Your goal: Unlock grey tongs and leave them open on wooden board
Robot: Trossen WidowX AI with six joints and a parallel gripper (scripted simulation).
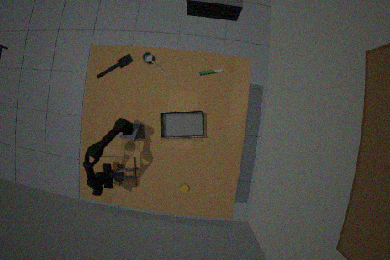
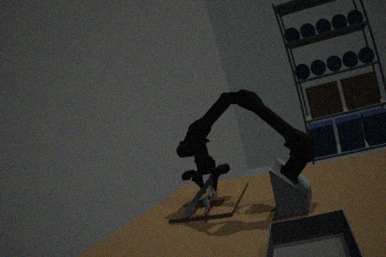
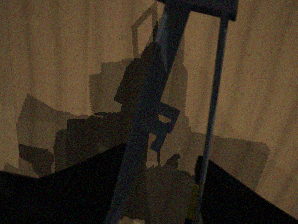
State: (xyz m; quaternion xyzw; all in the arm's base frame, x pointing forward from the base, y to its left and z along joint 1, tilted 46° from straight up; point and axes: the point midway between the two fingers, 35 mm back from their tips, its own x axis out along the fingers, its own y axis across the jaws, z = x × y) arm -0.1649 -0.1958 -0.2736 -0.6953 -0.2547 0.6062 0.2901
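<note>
The yellow lock piece is 2 cm above my gripper tip, 1 cm to the left of it and 1 cm behind it. Round my gripper tip: wooden board (4 cm below); yellow round thing (56 cm ahead, 12 cm to the right, 4 cm below); roasting tin (55 cm ahead, 38 cm to the left, 2 cm below).
</note>
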